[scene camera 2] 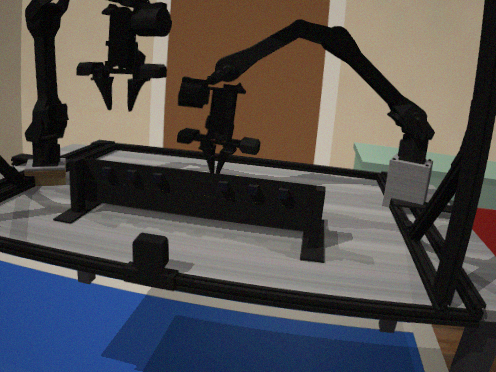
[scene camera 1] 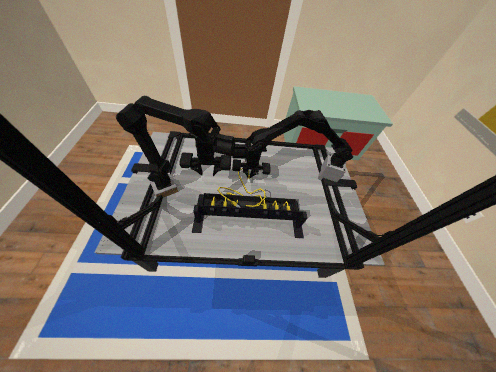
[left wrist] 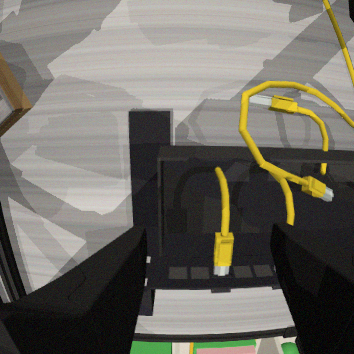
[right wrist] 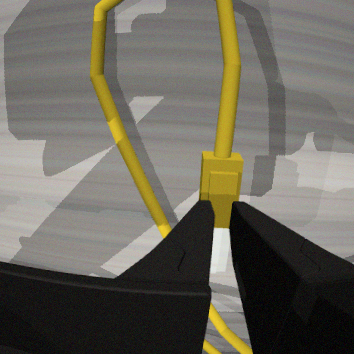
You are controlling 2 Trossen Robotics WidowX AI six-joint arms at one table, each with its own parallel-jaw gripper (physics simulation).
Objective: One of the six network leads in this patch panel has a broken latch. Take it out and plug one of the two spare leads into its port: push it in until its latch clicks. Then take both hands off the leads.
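Seen in the pictures: left gripper, between the fingertips: [scene camera 2: 119, 110] [scene camera 1: 207, 175] [left wrist: 209, 236]; right gripper, between the fingertips: [scene camera 1: 248, 177] [right wrist: 219, 212]; left arm's base, origin of its link: [scene camera 2: 45, 163] [scene camera 1: 162, 183]; right arm's base, origin of its link: [scene camera 2: 412, 160] [scene camera 1: 336, 162].
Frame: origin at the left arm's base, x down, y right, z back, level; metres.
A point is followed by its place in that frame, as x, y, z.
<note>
The black patch panel [scene camera 1: 245, 212] @[-0.030, 0.343, -0.261] [scene camera 2: 200, 202] @[-0.007, 0.364, -0.298] [left wrist: 210, 152] stands on the table, with yellow leads along its back. My right gripper [scene camera 1: 249, 174] @[0.006, 0.158, -0.397] [scene camera 2: 215, 172] @[0.006, 0.158, -0.397] [right wrist: 219, 212] @[0.006, 0.158, -0.397] is shut on a yellow lead's plug [right wrist: 221, 175] @[0.004, 0.145, -0.404], clear tip pointing down between the fingers, behind the panel. My left gripper [scene camera 1: 208, 172] @[-0.150, 0.167, -0.171] [scene camera 2: 120, 109] @[-0.150, 0.167, -0.171] [left wrist: 209, 236] @[-0.150, 0.167, -0.171] is open and empty, high above the panel's left part. In the left wrist view one plug [left wrist: 223, 250] @[-0.051, 0.239, -0.153] sits at a port, a loose plug [left wrist: 314, 186] @[-0.008, 0.257, -0.248] lies over the panel, and another loose plug [left wrist: 283, 104] @[0.028, 0.185, -0.264] lies behind it. Latch condition cannot be told.
Yellow cables loop behind and over the panel. A black frame [scene camera 2: 300, 299] @[0.046, 0.642, -0.360] surrounds the table, with a block [scene camera 2: 150, 252] @[0.006, 0.527, -0.174] on its front bar. A wooden-edged box [left wrist: 17, 107] @[0.014, 0.047, -0.050] shows at the left. A green cabinet [scene camera 1: 340, 107] stands behind the right arm.
</note>
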